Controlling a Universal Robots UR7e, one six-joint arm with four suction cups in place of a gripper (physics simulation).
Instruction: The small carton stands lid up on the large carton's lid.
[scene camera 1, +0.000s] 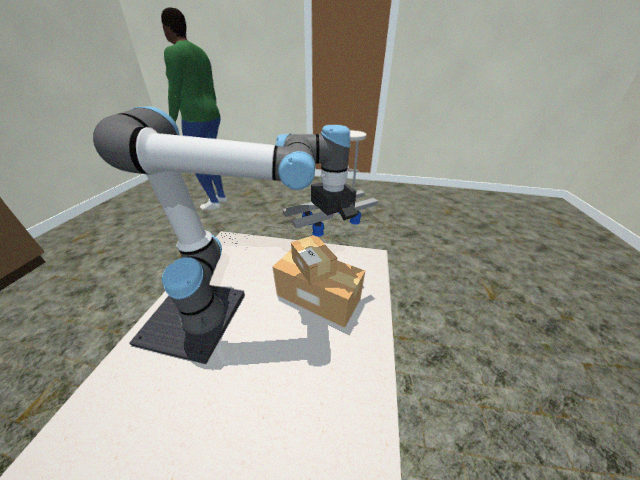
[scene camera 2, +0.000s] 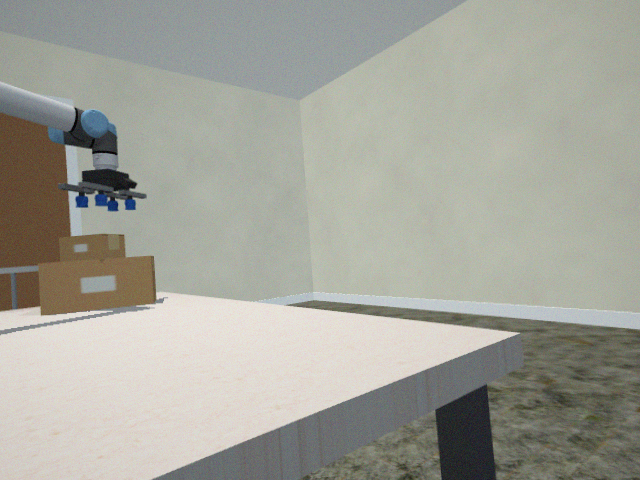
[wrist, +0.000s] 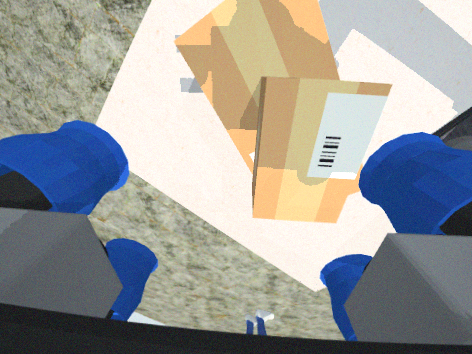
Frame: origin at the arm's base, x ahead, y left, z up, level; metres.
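Seen in the pictures: end effector, tool point: (scene camera 1: 331, 221) (scene camera 2: 107, 208) (wrist: 238, 225); arm's base, origin of the base link: (scene camera 1: 204, 315).
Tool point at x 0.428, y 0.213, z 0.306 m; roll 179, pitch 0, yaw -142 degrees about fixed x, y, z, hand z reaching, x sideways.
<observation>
Offsets run from my tool point to a thing's top centre. Level surfaces: height alone.
The small carton {dx -0.056, dy -0.035, dz -0.096 m} (scene camera 1: 316, 262) (scene camera 2: 93, 248) (wrist: 280, 150) rests upright on the lid of the large carton {dx -0.036, dy -0.044, dz -0.174 m} (scene camera 1: 336, 304) (scene camera 2: 62, 289) (wrist: 225, 90), turned at an angle to it. Its taped top with a white barcode label faces up. In the scene camera 1 view it sits towards the large carton's left end. The large carton stands flat. My gripper (scene camera 1: 330, 221) (scene camera 2: 105, 203) is open, its blue cups hanging level above the small carton with a visible gap. In the wrist view two cups stand at each side, and none touches a carton.
The pale table {dz -0.328 m} (scene camera 1: 284, 413) (scene camera 2: 310, 361) (wrist: 165, 135) carries the arm's dark base plate (scene camera 1: 155, 330). Its edge lies just beyond the cartons. A person in green (scene camera 1: 191, 82) stands behind the arm. A stool (scene camera 1: 356, 135) stands behind the gripper. A brown object (scene camera 1: 15, 242) is at far left.
</observation>
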